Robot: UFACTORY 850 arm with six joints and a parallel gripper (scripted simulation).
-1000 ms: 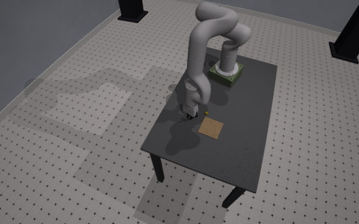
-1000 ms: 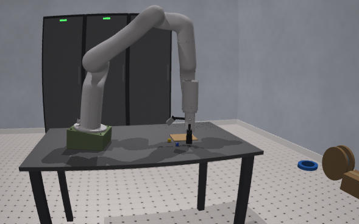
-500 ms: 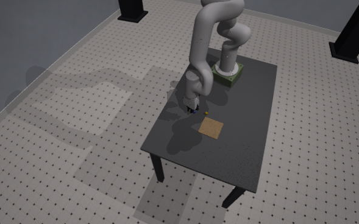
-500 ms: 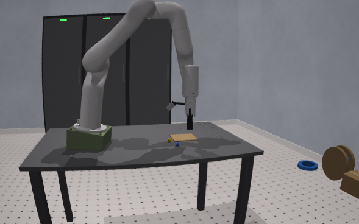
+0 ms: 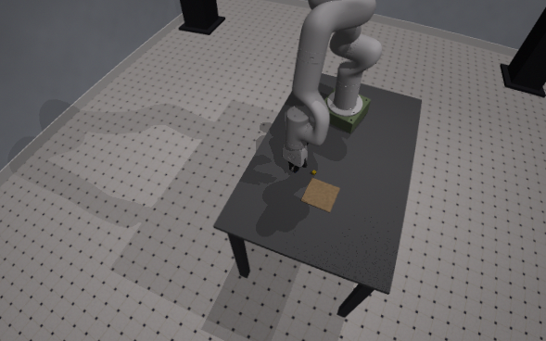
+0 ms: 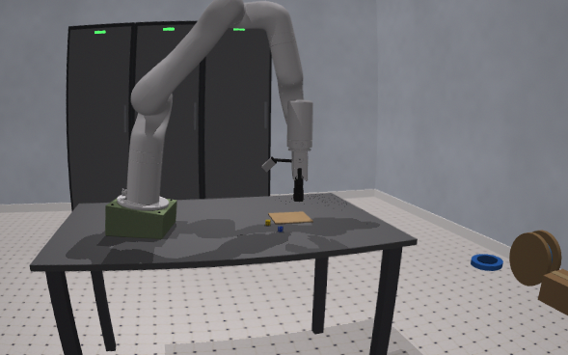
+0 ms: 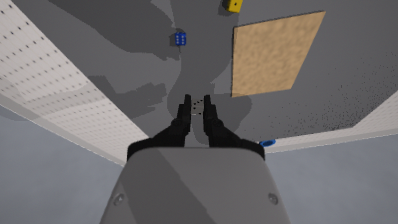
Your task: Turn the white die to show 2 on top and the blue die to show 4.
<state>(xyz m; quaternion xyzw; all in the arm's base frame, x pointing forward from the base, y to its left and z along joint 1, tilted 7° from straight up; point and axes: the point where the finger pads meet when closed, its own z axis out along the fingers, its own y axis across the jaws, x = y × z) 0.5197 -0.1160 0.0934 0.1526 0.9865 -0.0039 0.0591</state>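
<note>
My hand is 140 mm to the right of the tan mat, 120 mm above it and 20 mm short of it. The rest, counted from my hand: blue die: 110 mm below, 60 mm behind, 10 mm to the right; yellow die: 110 mm below, 80 mm to the left, 80 mm behind; white die: 10 mm below.
</note>
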